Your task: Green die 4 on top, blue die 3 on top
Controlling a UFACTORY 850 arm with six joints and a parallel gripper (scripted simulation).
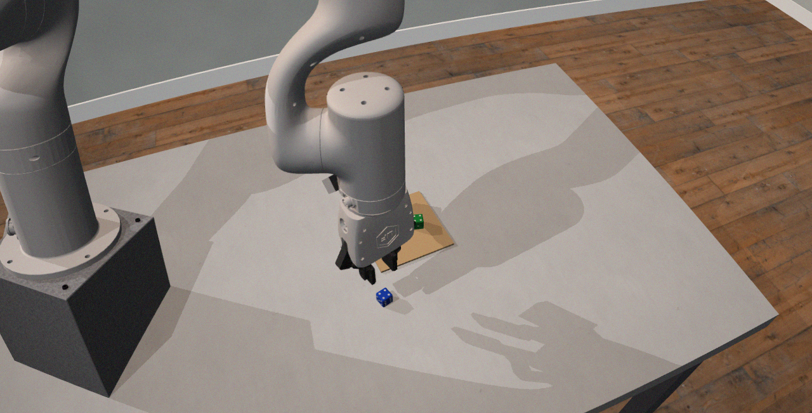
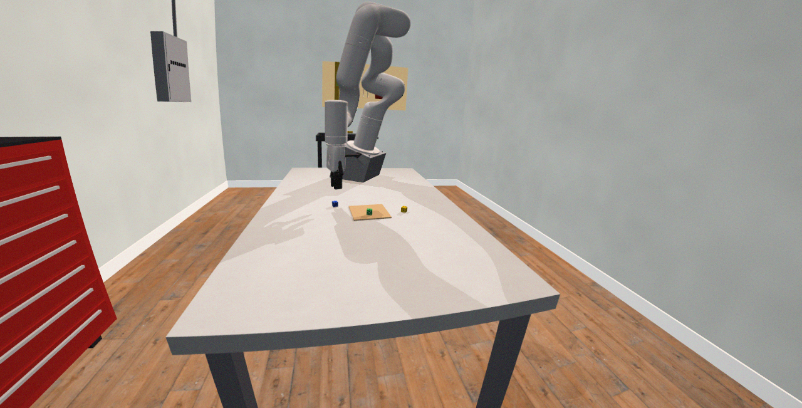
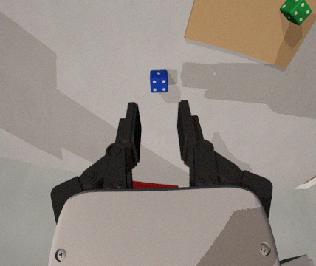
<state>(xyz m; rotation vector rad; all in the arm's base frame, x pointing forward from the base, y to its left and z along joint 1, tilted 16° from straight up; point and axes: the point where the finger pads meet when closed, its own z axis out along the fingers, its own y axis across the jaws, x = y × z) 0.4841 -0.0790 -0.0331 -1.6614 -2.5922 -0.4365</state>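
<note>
The blue die is 1 cm to the right of my hand and 9 cm below it. Also, from my hand: tan mat 6 cm ahead, 13 cm to the left, 10 cm below; then yellow die 5 cm ahead, 27 cm to the left, 9 cm below; then green die 9 cm ahead, 13 cm to the left, 8 cm below.
</note>
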